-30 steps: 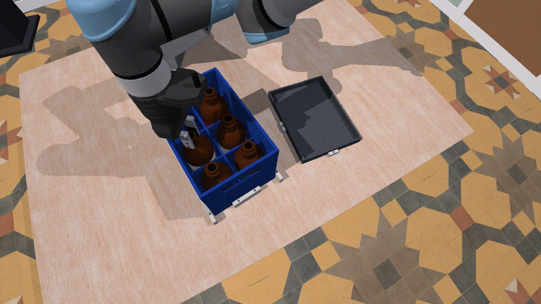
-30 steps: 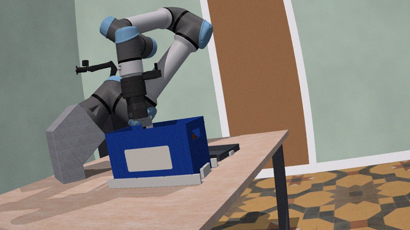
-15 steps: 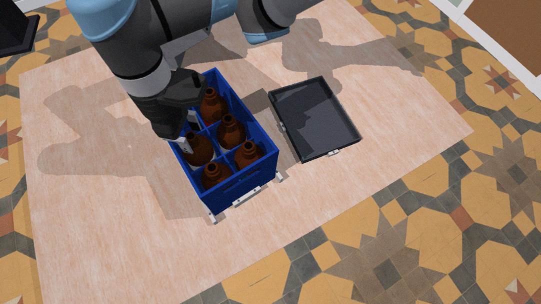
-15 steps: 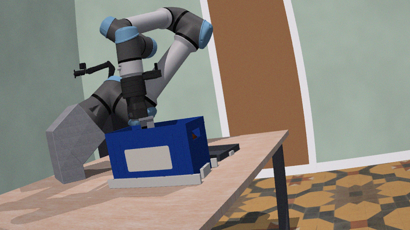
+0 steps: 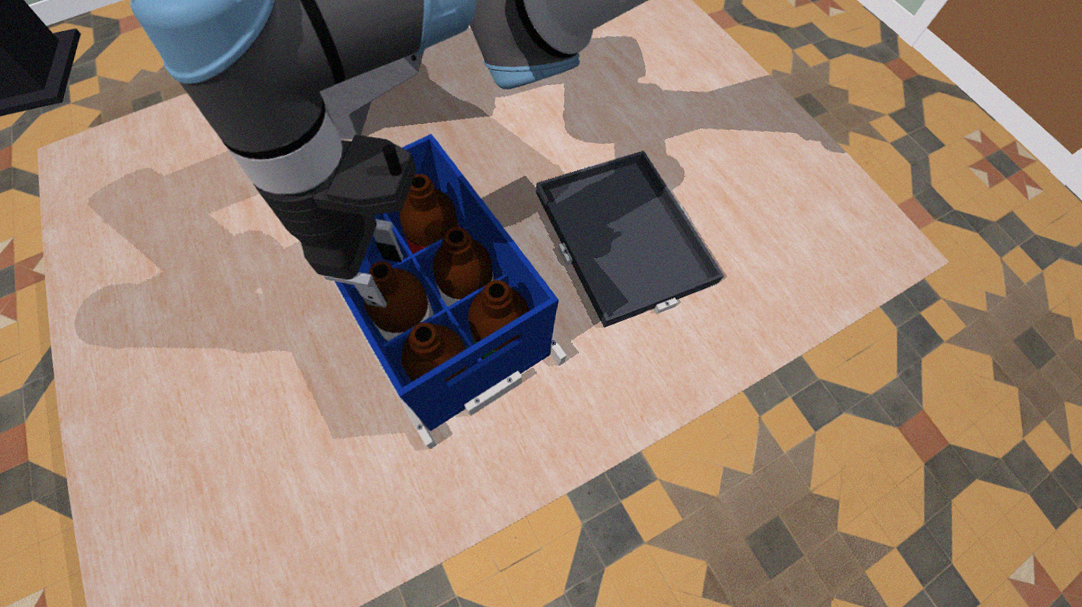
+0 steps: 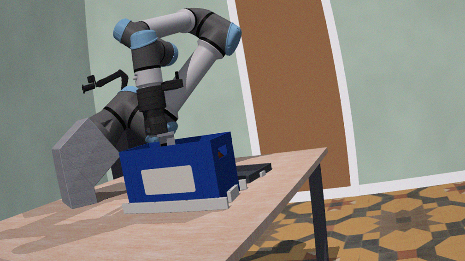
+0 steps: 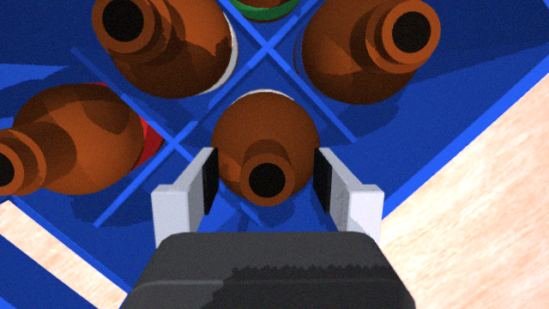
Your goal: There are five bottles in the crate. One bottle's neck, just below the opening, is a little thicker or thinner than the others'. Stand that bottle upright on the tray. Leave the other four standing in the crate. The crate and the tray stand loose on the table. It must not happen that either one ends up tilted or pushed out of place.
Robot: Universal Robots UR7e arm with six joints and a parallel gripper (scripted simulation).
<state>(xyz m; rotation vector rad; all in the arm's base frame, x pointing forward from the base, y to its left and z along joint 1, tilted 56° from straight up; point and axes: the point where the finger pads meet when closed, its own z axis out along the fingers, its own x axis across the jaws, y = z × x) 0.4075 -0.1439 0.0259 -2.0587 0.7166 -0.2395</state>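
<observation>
My hand is 1 cm past the blue crate, 4 cm to the right of it and 8 cm above it. The rest, counted from my hand: glass bottle (11 cm behind, 6 cm to the left, 7 cm below); dark tray (7 cm behind, 34 cm to the left, 15 cm below).
</observation>
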